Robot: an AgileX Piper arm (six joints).
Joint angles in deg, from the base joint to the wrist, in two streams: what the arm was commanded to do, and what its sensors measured. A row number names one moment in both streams.
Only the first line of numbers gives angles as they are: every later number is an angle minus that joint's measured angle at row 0.
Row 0, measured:
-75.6, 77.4, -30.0, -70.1, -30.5, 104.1
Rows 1 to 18, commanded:
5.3, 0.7, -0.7, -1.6, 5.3, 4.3
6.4, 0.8, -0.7, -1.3, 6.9, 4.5
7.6, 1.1, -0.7, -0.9, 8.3, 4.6
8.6, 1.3, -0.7, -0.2, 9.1, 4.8
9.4, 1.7, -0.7, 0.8, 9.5, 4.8
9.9, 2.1, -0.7, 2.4, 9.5, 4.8
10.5, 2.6, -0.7, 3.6, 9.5, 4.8
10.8, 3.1, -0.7, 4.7, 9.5, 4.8
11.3, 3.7, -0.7, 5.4, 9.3, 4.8
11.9, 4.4, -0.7, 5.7, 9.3, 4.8
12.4, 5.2, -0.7, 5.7, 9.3, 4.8
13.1, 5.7, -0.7, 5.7, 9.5, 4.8
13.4, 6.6, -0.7, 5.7, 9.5, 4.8
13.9, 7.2, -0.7, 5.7, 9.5, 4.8
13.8, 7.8, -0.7, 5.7, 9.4, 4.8
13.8, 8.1, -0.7, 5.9, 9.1, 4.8
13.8, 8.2, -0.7, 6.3, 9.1, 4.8
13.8, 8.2, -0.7, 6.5, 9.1, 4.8
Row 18, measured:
13.6, 7.5, -0.4, 5.5, 9.1, 4.7
